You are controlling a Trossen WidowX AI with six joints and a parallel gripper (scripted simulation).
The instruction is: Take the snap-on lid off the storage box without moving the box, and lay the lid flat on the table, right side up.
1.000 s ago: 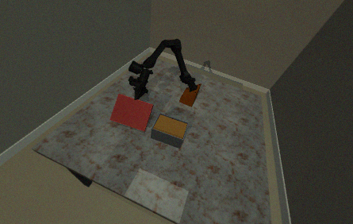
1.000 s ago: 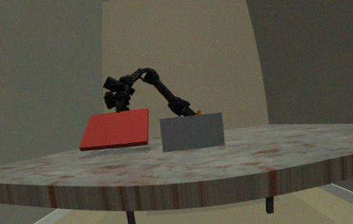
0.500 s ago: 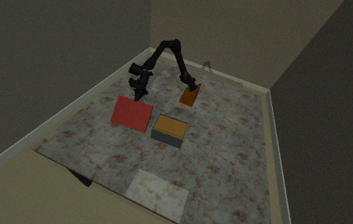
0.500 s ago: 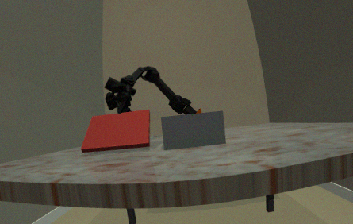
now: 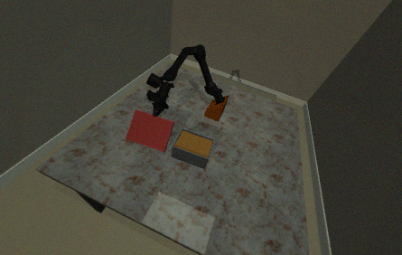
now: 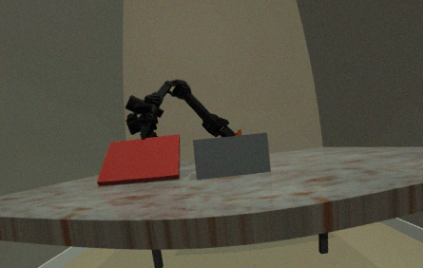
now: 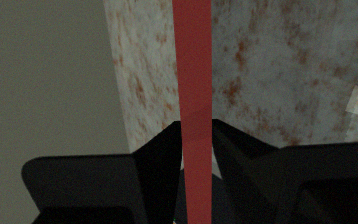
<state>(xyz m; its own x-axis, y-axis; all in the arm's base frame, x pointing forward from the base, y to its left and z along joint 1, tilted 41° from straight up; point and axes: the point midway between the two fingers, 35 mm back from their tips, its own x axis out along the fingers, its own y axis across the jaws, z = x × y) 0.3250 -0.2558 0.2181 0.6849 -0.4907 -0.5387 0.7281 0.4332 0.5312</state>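
Now: the red lid 6 cm ahead of my gripper tip and 5 cm below it. Round my gripper tip: grey-blue storage box 8 cm ahead, 27 cm to the left, 7 cm below.
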